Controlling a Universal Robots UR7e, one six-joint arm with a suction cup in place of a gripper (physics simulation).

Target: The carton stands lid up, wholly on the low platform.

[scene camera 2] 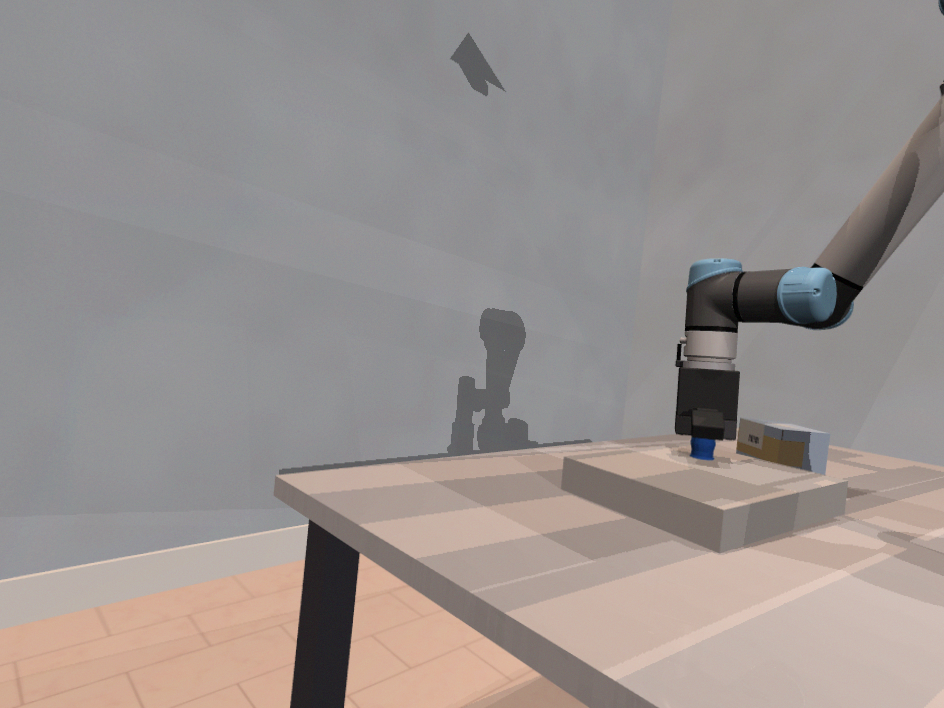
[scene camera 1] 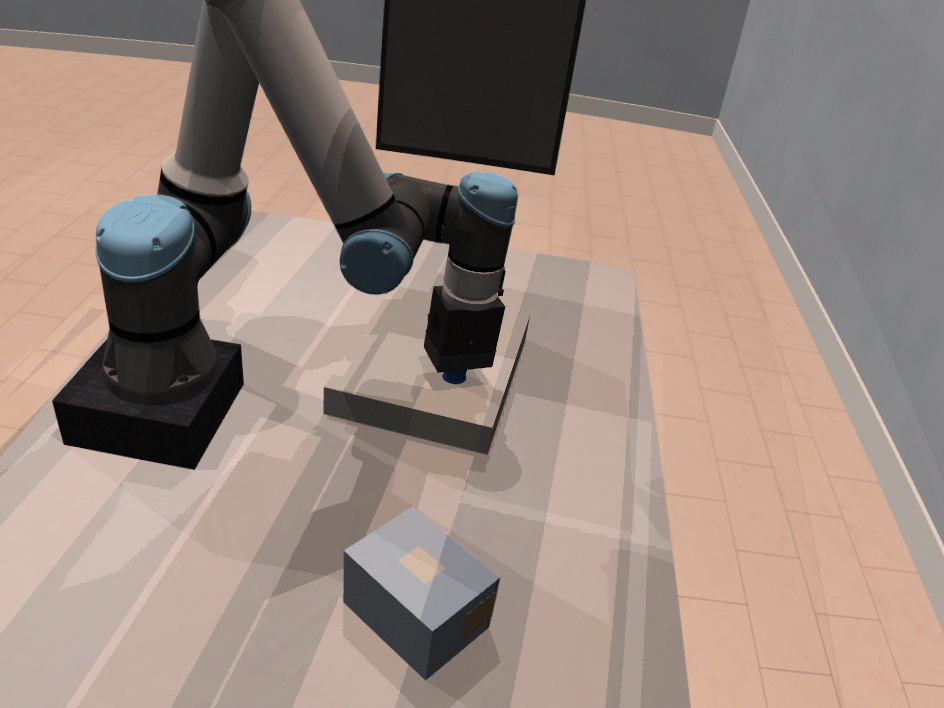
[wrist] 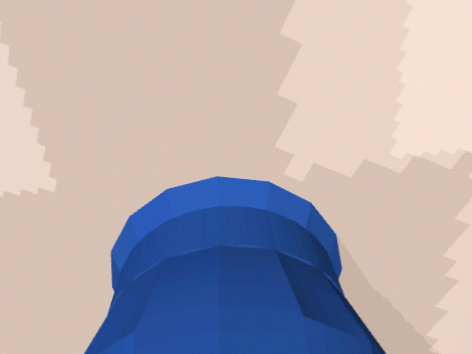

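Pixels of known places: hand, tool point: (scene camera 1: 452, 383) (wrist: 220, 227); arm's base, link origin: (scene camera 1: 161, 370).
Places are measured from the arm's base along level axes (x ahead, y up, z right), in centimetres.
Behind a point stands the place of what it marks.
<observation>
The carton (scene camera 1: 385, 590) @(y 1.3, x 33.0, z 34.1 cm) (scene camera 2: 785, 451) @(y -2.7, x 34.3, z 23.4 cm) is a grey-blue box on the table, apart from the low platform (scene camera 1: 407, 417) @(y -3.4, x 34.0, z 1.4 cm) (scene camera 2: 648, 499) @(y -4.4, x 39.0, z -30.3 cm). In scene camera 1 it sits nearer the camera than the platform, turned at an angle, with a small tan square on its top face and a brown patch on one side. Whether that top face is the lid, I cannot tell. My gripper (scene camera 1: 454, 378) (scene camera 2: 702, 455) (wrist: 220, 195), a blue suction cup, points down at the platform's top, touching it or very close to it. No carton is on the cup. The platform's top (wrist: 150, 100) @(y -2.0, x 38.6, z -9.2 cm) fills the wrist view behind the cup.
The arm's black base block (scene camera 1: 129, 438) @(y -3.9, x -1.8, z 9.7 cm) stands on the table left of the platform in scene camera 1. A dark upright panel (scene camera 1: 476, 83) shows at the back. The table's edge (scene camera 2: 472, 586) @(y -7.4, x 41.6, z -60.7 cm) runs along the near side in scene camera 2.
</observation>
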